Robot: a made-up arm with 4 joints. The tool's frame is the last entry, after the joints.
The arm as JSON. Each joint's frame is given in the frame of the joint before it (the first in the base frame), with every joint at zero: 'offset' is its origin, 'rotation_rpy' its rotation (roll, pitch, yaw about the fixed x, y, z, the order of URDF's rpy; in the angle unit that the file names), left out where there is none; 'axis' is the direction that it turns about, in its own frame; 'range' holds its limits. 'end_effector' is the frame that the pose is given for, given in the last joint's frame.
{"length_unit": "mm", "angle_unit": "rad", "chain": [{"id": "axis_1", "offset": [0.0, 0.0, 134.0], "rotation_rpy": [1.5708, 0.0, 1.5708], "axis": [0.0, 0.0, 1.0], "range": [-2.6, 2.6]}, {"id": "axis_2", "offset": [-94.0, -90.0, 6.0], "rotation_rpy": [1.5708, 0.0, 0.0], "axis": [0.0, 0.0, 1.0], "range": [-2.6, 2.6]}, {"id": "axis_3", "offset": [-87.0, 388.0, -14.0], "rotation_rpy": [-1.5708, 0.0, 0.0], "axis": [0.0, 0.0, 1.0], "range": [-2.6, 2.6]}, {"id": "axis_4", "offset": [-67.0, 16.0, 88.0], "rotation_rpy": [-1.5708, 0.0, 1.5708], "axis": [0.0, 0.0, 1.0], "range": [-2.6, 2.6]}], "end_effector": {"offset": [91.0, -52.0, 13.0], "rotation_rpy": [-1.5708, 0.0, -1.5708]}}
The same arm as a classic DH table. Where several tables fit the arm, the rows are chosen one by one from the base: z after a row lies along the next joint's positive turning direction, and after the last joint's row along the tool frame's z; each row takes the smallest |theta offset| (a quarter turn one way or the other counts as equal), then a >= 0, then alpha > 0; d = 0 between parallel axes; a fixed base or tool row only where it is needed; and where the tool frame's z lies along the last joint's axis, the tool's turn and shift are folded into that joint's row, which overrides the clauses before.
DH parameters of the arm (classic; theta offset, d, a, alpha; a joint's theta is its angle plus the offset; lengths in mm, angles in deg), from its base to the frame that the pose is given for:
base (fixed): 90 134 0 90
axis_1: 0 6 -94 90
axis_2: 0 76 -87 -90
axis_3: 90 476 16 -90
axis_4: -90 80 52 -90
tool (fixed): 0 91 0 0
Joint limits (deg, base to tool): -148.97..148.97 -148.97..148.97 -148.97..148.97 -148.97..148.97

